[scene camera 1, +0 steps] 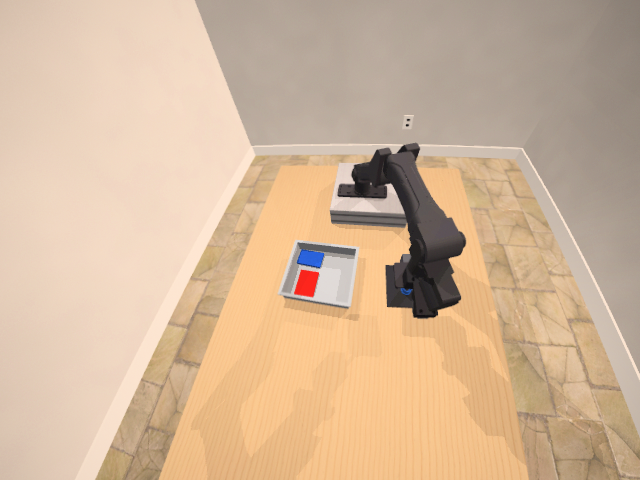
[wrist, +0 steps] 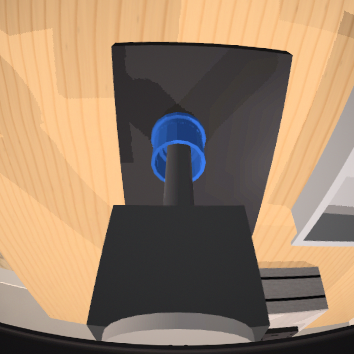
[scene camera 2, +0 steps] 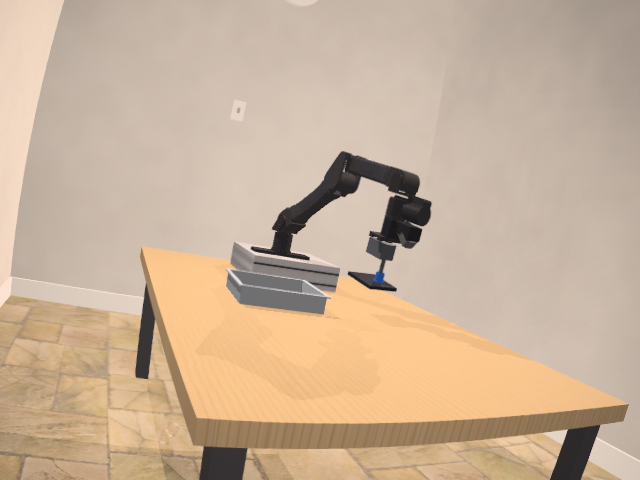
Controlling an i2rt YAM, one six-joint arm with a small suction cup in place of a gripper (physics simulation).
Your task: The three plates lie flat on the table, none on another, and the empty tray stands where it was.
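Frame: origin at the arm's base, x ahead, y left, z up, level; centimetres.
Seen in the pictures: hand, tool point: (scene camera 1: 405, 291) (wrist: 178, 127) (scene camera 2: 377, 285); arm's base, link origin: (scene camera 1: 362, 191) (scene camera 2: 280, 254).
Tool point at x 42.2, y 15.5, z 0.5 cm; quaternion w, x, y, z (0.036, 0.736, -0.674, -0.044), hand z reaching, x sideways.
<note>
Pixels of each thing's middle, then the offset from my tool point to it. Level surfaces: height alone.
- flat black plate, body centre: (wrist: 196, 154) (scene camera 2: 371, 281) (scene camera 1: 401, 285) dx -1.3, dy -1.2, dz +0.7 cm
- grey tray, body centre: (scene camera 2: 273, 291) (scene camera 1: 320, 272) dx -6.5, dy -27.6, dz -6.6 cm
- blue plate, body centre: (scene camera 1: 310, 258) dx -13.0, dy -32.9, dz -8.3 cm
- red plate, body centre: (scene camera 1: 306, 283) dx -2.7, dy -32.3, dz -8.3 cm
- wooden table, surface height: dz -9.1 cm
My suction cup (scene camera 1: 407, 291) (scene camera 2: 378, 277) (wrist: 178, 140) presses on the middle of a flat black plate (scene camera 1: 393, 281) (scene camera 2: 370, 281) (wrist: 239, 105) and holds it. The plate is level, at or just above the table top, to the right of the grey tray (scene camera 1: 288, 269) (scene camera 2: 279, 299) (wrist: 323, 189); I cannot tell if it touches the wood. A blue plate (scene camera 1: 310, 258) and a red plate (scene camera 1: 307, 283) lie flat side by side inside the tray, along its left part. The tray's walls hide them in the second scene view.
The arm's grey base block (scene camera 1: 367, 207) (scene camera 2: 289, 266) (wrist: 295, 288) stands at the back of the wooden table (scene camera 1: 335, 387) (scene camera 2: 361, 371), just behind the tray and the black plate. The table's right edge is a short way beyond the plate.
</note>
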